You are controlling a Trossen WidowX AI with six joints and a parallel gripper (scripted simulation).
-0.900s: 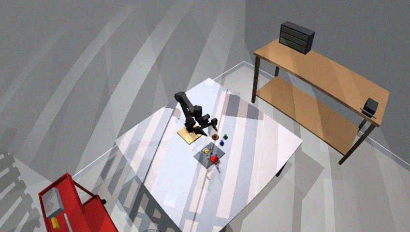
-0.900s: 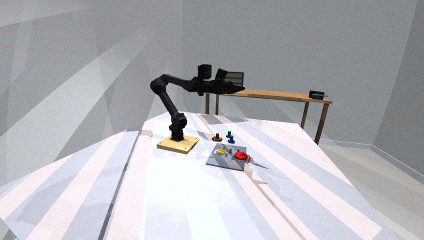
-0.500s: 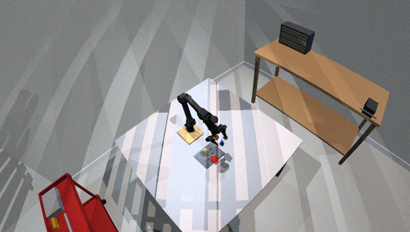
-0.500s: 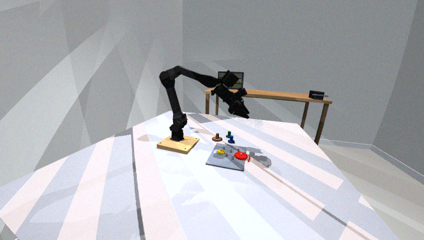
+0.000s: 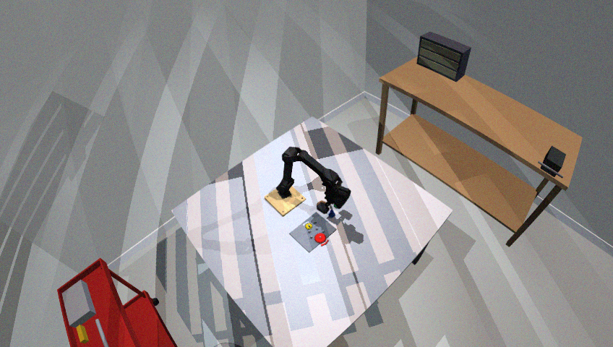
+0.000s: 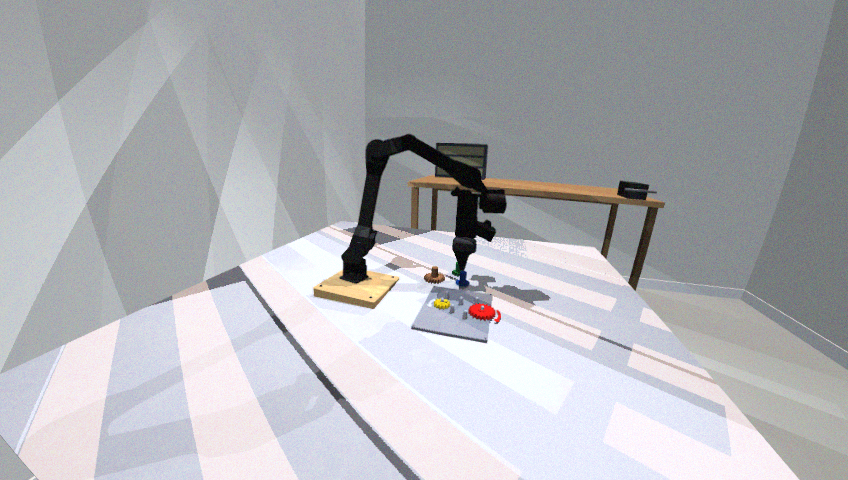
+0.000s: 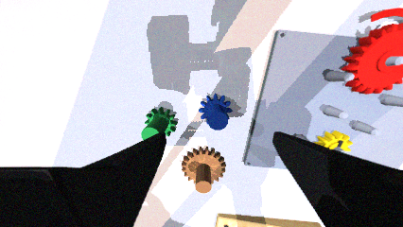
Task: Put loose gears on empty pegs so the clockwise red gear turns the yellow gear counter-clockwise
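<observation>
Now: the blue gear 5 cm below my gripper tip. The rest, counted from my gripper tip: yellow gear (1 cm behind, 16 cm to the right, 5 cm below); brown gear (9 cm behind, 1 cm to the right, 5 cm below); green gear (3 cm behind, 6 cm to the left, 5 cm below).
</observation>
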